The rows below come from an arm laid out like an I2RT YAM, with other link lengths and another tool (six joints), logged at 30 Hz.
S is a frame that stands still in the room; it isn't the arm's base.
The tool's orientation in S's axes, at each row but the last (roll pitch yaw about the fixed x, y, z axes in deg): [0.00, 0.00, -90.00]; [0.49, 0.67, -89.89]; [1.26, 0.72, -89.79]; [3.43, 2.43, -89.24]
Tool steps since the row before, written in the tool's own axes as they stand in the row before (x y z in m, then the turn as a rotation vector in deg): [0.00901, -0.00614, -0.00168, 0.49, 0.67, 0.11]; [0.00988, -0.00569, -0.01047, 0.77, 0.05, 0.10]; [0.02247, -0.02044, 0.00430, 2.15, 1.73, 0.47]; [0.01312, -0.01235, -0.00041, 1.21, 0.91, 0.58]
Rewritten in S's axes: [-0.00614, -0.00901, -0.00168, 0.67, -0.49, 0.11]; [-0.00558, -0.00977, -0.01063, 0.05, -0.77, 0.09]; [-0.02045, -0.02259, 0.00357, 1.73, -2.15, 0.48]; [-0.01213, -0.01322, -0.00170, 0.89, -1.22, 0.58]
